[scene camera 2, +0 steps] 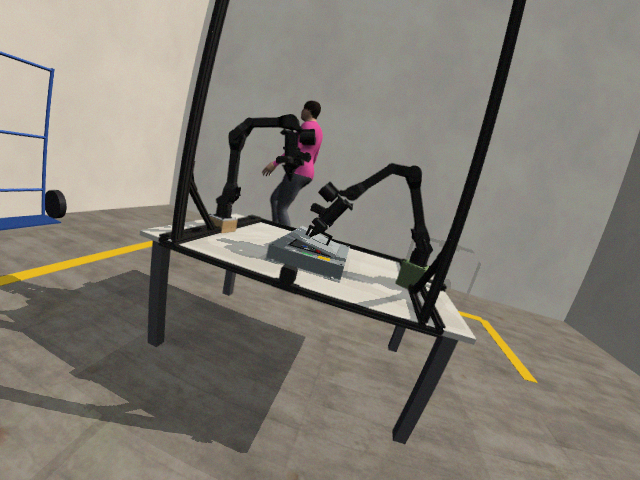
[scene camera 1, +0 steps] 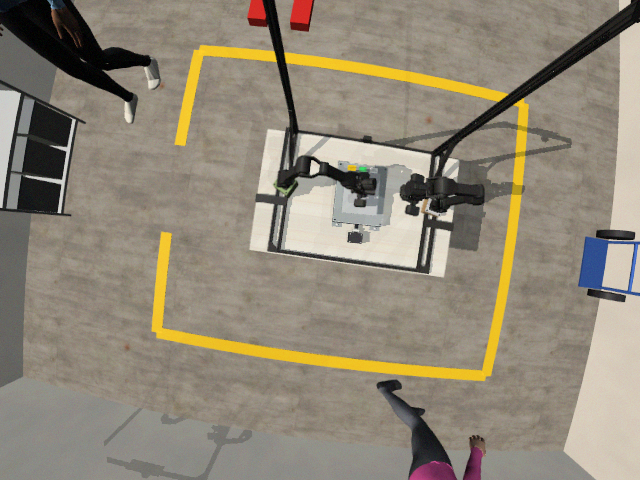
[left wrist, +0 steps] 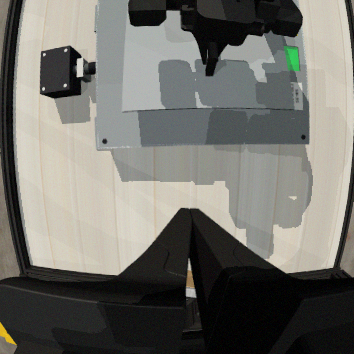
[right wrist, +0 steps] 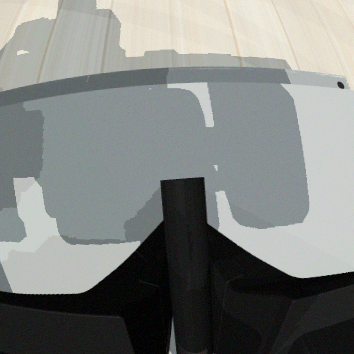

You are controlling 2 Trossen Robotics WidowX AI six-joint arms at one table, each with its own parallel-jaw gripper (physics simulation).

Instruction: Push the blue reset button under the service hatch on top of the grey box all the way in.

Observation:
My left gripper [left wrist: 187, 216] is shut, holding nothing. I also see my right gripper [right wrist: 180, 224] and a service hatch [scene camera 1: 348, 206].
My right gripper is seen too in the left wrist view [left wrist: 207, 62]. The service hatch shows as well in scene camera 2 [scene camera 2: 319, 242], in the left wrist view [left wrist: 162, 68] and in the right wrist view [right wrist: 96, 171].

